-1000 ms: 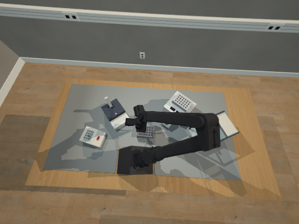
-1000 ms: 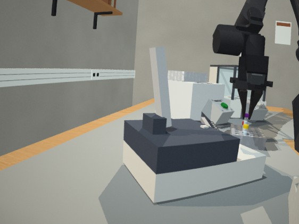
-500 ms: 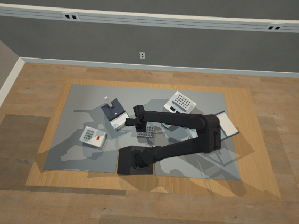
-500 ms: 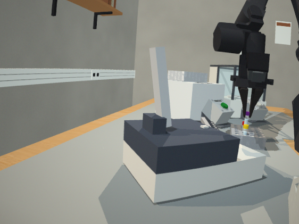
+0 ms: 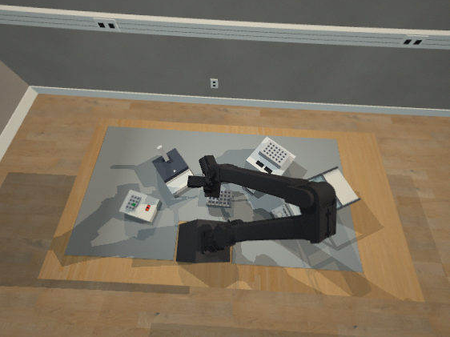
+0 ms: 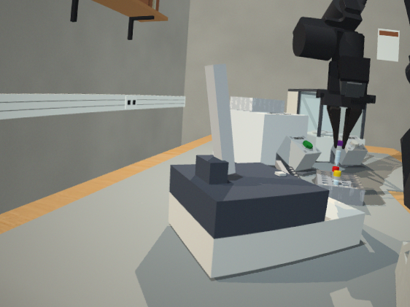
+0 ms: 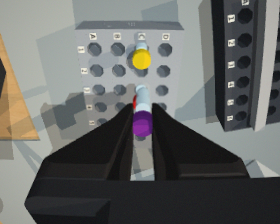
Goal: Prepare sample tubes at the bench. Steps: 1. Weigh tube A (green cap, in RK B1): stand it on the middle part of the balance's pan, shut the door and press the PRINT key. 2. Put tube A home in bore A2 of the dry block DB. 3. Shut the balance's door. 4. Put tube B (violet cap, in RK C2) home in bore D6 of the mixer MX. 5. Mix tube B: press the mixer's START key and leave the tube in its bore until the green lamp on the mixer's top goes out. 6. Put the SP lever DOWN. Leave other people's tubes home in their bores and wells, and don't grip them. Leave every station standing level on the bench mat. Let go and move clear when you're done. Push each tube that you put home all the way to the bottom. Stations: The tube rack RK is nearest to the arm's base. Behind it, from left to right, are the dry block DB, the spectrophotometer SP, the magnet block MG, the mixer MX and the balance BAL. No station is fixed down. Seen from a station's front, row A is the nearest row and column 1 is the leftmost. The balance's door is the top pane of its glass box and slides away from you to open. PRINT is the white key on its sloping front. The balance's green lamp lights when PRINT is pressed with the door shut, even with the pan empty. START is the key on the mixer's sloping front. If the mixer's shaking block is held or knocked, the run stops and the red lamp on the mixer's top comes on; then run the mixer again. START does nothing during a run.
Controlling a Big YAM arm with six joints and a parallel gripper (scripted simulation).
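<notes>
Now: hand 32 cm to the left of the mixer block, 14 cm short of it and 5 cm below it. The rest, counted from my hand: rack RK: 8 cm below, 3 cm to the right, 2 cm behind; violet-capped tube B: 2 cm below; magnet block: 10 cm ahead, 8 cm below, 2 cm to the right.
</notes>
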